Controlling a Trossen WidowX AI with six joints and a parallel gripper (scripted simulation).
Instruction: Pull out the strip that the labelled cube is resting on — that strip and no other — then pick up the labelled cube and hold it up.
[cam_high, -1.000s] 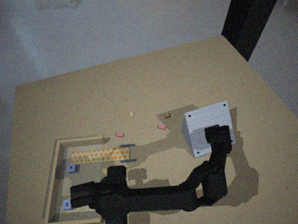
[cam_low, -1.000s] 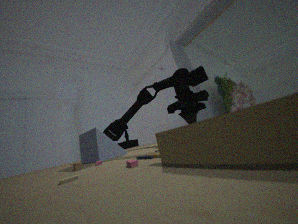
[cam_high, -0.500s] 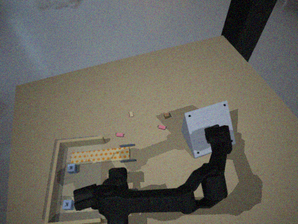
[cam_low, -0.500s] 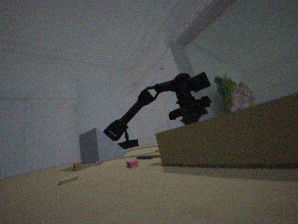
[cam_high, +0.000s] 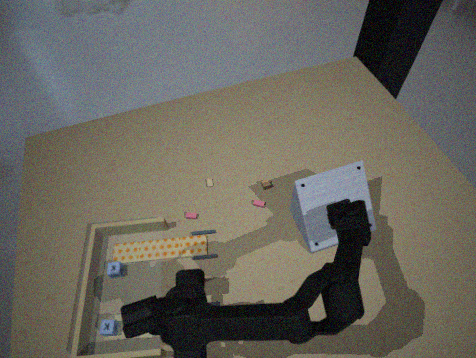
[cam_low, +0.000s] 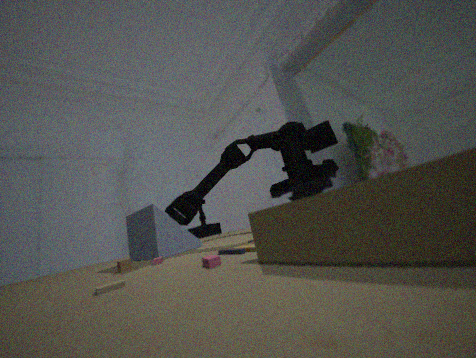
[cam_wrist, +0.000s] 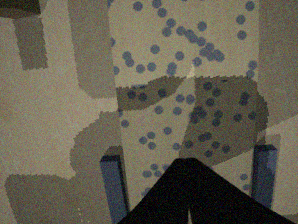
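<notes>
My gripper tip is now 9 cm short of the pale speckled strip and 2 cm to the left of it.
</notes>
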